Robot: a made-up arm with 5 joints.
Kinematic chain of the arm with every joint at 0, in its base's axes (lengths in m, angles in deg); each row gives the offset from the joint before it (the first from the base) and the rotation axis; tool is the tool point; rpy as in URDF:
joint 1: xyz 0 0 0.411 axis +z
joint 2: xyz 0 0 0 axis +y
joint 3: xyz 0.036 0 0.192 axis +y
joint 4: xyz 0.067 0 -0.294 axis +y
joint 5: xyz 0.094 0 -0.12 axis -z
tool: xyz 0 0 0 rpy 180 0 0
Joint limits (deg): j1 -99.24..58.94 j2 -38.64..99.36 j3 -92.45..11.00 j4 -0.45..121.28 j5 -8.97..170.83
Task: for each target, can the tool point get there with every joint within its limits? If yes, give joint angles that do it. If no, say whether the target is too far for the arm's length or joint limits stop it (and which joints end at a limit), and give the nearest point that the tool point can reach.
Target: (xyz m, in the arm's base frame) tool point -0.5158 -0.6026 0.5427
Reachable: no: too far | nearest point -0.0910 -0.5594 0.5212 | short by 0.428 m
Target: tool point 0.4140 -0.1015 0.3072
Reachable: yes | joints -13.77 22.45 -75.85 74.83 22.62
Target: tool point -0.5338 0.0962 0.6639
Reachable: no: joint limits stop it (at a limit: joint 2, joint 3) | nearest point -0.2390 0.0431 0.4673 | short by 0.358 m
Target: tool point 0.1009 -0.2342 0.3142
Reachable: yes | joints -66.68 0.00 -48.74 104.46 154.57
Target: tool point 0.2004 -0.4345 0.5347
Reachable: yes | joints -65.24 3.97 -84.39 61.24 24.44
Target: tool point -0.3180 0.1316 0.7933
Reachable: no: joint limits stop it (at a limit: joint 2, joint 3) | nearest point -0.1753 0.0725 0.5168 | short by 0.317 m
